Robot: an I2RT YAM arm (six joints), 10 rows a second.
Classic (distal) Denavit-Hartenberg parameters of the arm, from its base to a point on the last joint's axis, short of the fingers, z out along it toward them. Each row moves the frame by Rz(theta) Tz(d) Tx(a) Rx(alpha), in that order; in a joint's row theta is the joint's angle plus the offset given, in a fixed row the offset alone. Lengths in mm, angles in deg.
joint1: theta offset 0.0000, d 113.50, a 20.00, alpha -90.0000
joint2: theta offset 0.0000, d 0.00, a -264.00, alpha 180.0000
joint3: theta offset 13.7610, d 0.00, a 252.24, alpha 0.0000
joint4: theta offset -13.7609, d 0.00, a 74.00, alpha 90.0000
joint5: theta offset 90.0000, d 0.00, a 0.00, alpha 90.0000
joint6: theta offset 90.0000, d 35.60, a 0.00, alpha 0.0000
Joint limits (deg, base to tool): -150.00..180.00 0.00..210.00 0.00..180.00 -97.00..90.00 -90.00..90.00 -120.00..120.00
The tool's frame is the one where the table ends.
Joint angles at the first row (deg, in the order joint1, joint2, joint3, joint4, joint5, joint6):
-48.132, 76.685, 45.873, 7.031, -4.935, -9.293
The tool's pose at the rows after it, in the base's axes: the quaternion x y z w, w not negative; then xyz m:
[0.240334 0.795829 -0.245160 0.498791 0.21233 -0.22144 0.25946]
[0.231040 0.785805 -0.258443 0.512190 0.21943 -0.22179 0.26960]
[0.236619 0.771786 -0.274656 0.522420 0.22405 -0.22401 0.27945]
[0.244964 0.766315 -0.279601 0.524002 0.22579 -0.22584 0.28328]
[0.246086 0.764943 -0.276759 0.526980 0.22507 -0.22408 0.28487]
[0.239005 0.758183 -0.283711 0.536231 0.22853 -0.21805 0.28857]
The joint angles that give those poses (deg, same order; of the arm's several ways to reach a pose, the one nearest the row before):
-46.590, 77.583, 47.728, 7.345, -3.337, -10.753
-45.564, 78.024, 49.405, 8.620, -2.260, -11.213
-45.021, 78.477, 51.075, 9.747, -0.232, -10.762
-44.910, 78.837, 52.028, 9.680, 0.861, -10.091
-44.794, 78.339, 51.927, 9.469, 0.715, -9.657
-43.446, 77.702, 51.594, 10.796, 1.865, -9.875

